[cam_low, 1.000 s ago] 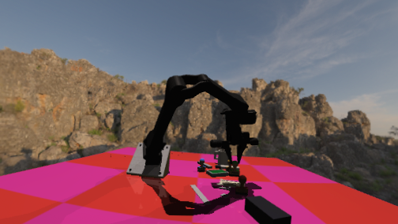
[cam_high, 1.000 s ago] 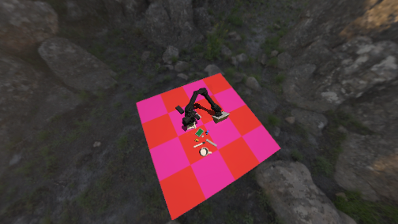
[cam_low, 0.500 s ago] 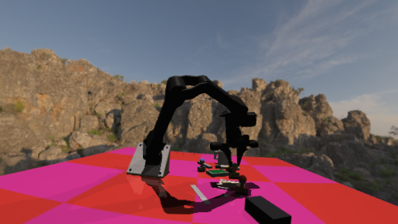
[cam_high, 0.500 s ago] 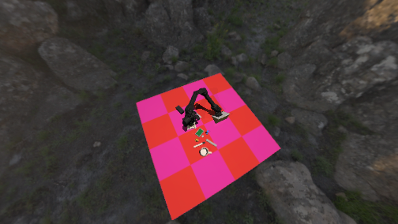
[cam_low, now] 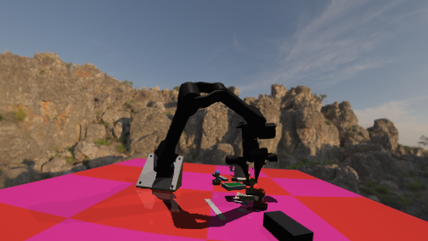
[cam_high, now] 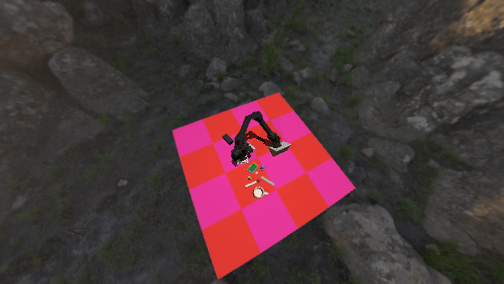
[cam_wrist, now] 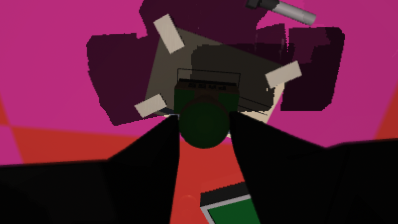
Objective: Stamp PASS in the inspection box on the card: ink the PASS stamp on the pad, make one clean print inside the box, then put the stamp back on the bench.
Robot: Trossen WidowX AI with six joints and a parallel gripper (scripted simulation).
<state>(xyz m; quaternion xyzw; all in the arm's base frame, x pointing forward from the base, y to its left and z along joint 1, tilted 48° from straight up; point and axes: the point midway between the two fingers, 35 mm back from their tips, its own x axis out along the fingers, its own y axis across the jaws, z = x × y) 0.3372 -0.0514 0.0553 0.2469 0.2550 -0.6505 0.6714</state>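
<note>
Now: gripper tip 10 mm past the card and 60 mm above it. The rest, counted from my gripper tip: green-knobbed stamp: 30 mm below; red-knobbed stamp: 90 mm to the right, 40 mm below; green ink pad: 50 mm behind, 120 mm to the left, 60 mm below.
</note>
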